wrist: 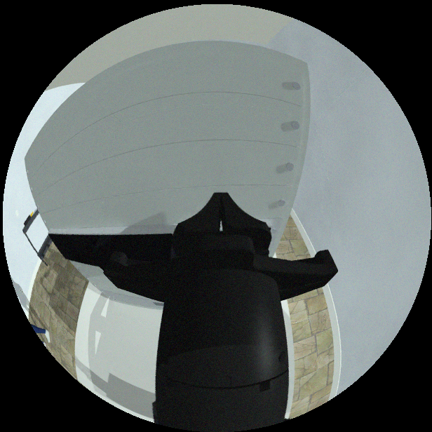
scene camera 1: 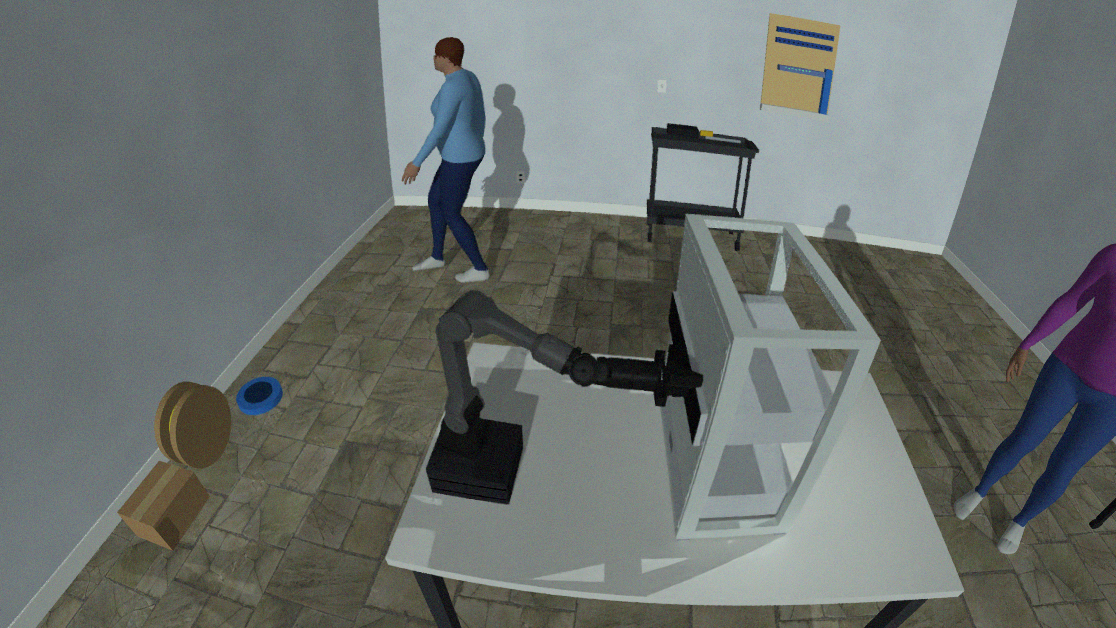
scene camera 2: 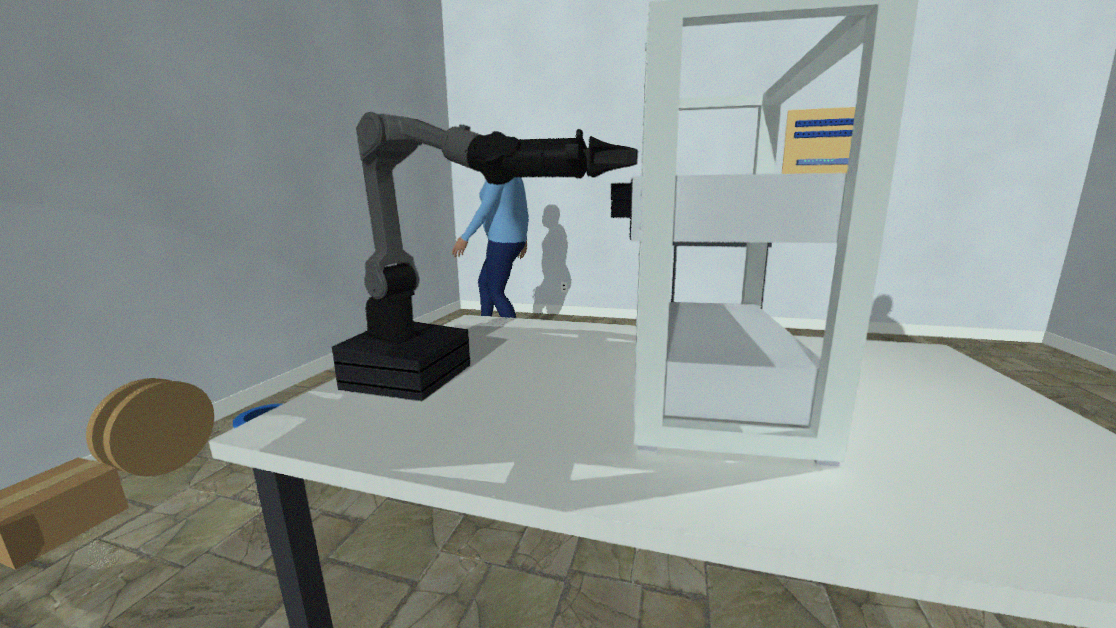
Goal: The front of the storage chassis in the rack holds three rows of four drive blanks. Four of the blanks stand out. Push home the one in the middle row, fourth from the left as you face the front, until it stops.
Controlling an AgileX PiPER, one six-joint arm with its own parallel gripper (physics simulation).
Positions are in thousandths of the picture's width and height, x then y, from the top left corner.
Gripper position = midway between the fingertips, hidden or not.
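Note:
Rack (scene camera 2: 635, 574), (scene camera 1: 683, 614), (wrist: 330, 337). Gripper (scene camera 2: 571, 249), (scene camera 1: 629, 606), (wrist: 510, 466).

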